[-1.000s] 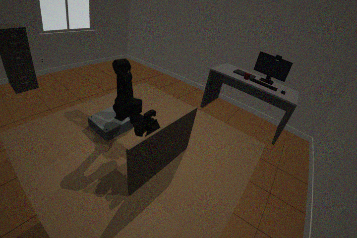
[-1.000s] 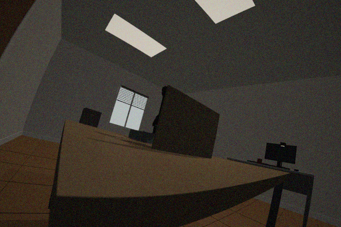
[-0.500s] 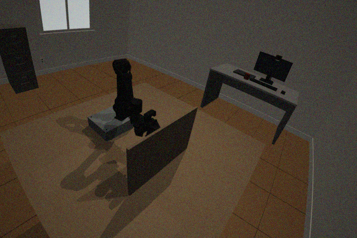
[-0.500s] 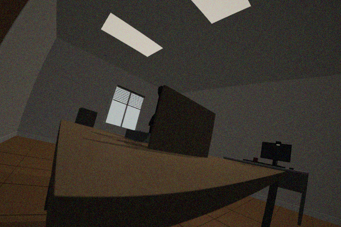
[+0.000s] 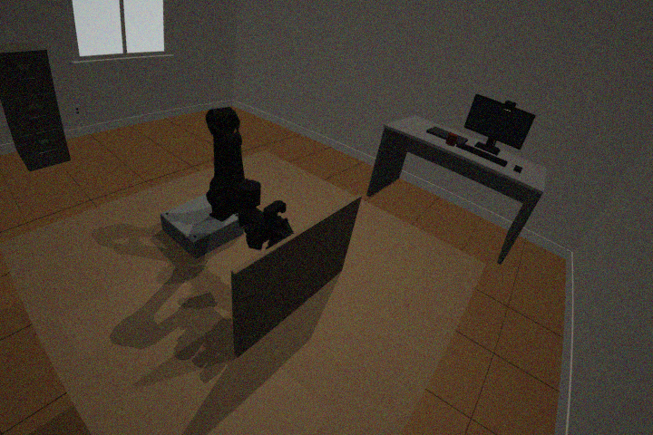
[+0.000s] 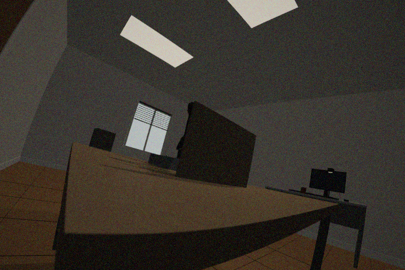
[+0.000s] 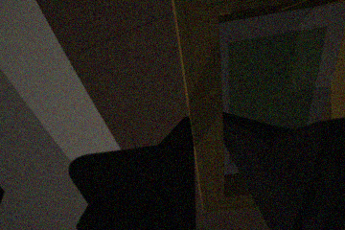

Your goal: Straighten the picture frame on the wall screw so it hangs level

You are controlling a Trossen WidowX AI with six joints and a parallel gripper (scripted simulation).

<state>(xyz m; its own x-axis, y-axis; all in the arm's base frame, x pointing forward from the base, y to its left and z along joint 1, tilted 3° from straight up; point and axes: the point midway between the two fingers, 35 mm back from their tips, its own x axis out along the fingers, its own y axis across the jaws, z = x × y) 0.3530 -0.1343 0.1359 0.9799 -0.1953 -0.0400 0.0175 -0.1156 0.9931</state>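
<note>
The picture frame lies 5 cm below my gripper tip and 1 cm to the left of it. The rest, counted from my gripper tip: wall panel (7 cm below, 1 cm ahead).
</note>
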